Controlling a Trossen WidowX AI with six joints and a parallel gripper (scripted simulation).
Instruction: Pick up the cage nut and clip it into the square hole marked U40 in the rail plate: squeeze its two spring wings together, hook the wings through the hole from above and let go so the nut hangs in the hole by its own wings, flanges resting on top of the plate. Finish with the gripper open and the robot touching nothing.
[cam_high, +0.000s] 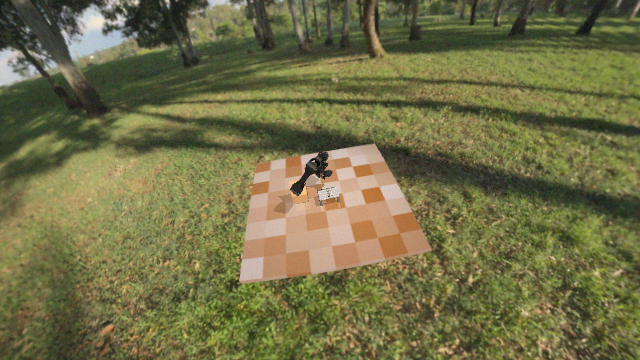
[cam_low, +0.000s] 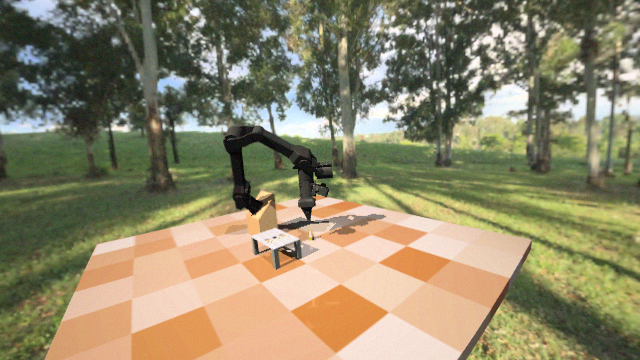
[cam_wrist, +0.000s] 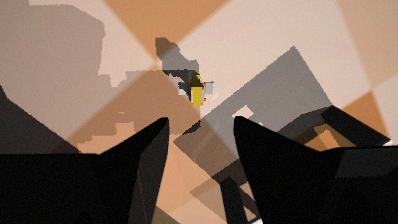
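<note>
Now: gripper tip 70 mm above the cage nut.
</note>
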